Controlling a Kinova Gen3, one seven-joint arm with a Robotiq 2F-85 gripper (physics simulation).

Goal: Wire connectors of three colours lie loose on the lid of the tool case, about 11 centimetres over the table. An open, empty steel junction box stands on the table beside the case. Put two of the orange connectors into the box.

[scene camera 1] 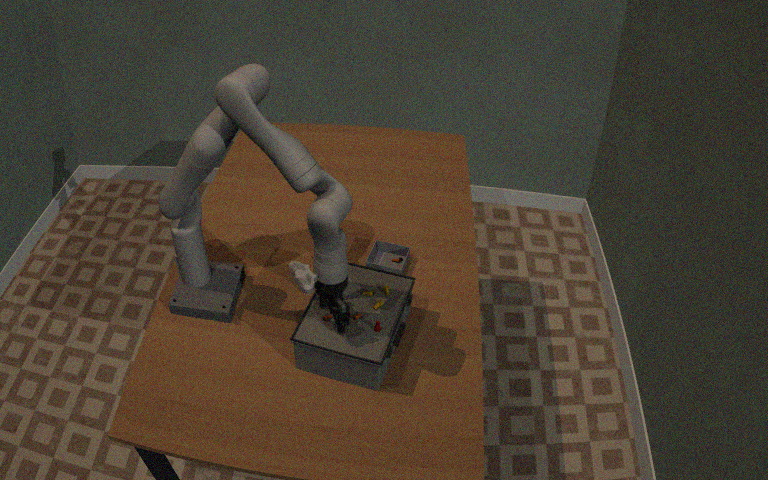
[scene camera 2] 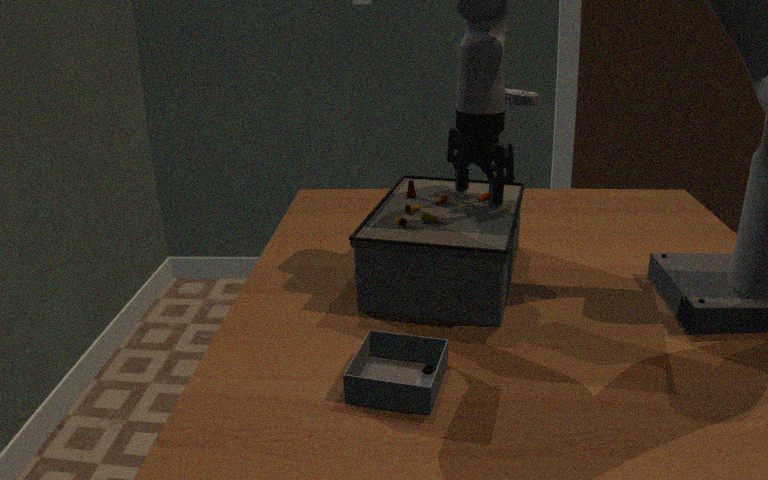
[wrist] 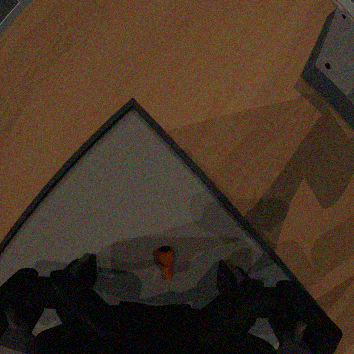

Scene:
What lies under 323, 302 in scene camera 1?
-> My gripper.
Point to a tool case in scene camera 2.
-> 460, 268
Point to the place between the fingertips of my gripper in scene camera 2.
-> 477, 198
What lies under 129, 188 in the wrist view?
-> A tool case.

